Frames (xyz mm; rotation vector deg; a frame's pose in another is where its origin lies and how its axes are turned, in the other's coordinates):
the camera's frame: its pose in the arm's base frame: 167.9 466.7 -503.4 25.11 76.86 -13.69
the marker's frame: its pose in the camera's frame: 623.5 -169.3 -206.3 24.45 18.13 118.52
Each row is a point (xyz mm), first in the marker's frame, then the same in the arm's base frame.
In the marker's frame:
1: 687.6 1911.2 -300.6
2: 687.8 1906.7 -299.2
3: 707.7 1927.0 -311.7
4: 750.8 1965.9 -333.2
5: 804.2 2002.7 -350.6
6: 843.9 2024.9 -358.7
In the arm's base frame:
1: -6.7 -300.2 736.1
2: -5.2 -297.4 732.6
3: -9.2 -294.2 763.2
4: -12.7 -285.6 824.5
5: -8.3 -270.0 889.6
6: -0.4 -256.5 933.1

